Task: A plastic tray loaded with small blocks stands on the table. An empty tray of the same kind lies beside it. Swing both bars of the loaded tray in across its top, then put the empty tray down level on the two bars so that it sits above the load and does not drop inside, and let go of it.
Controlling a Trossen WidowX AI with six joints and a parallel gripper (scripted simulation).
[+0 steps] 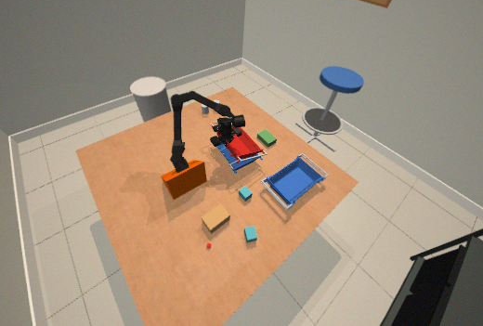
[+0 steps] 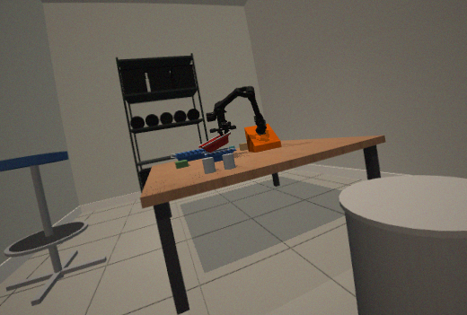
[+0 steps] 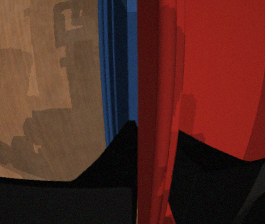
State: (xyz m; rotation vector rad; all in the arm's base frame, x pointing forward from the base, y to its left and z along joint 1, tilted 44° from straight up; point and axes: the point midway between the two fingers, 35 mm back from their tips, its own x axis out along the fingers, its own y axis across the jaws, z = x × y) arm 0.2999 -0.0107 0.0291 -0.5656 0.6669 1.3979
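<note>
The red tray lies 8 cm ahead of my gripper tip, 1 cm to the right of it and 1 cm above it. From my gripper tip the other things lie so: green block: 33 cm ahead, 4 cm to the right, 10 cm below; then tan block: 29 cm behind, 31 cm to the right, 9 cm below; then small red cube: 39 cm behind, 39 cm to the right, 11 cm below.
</note>
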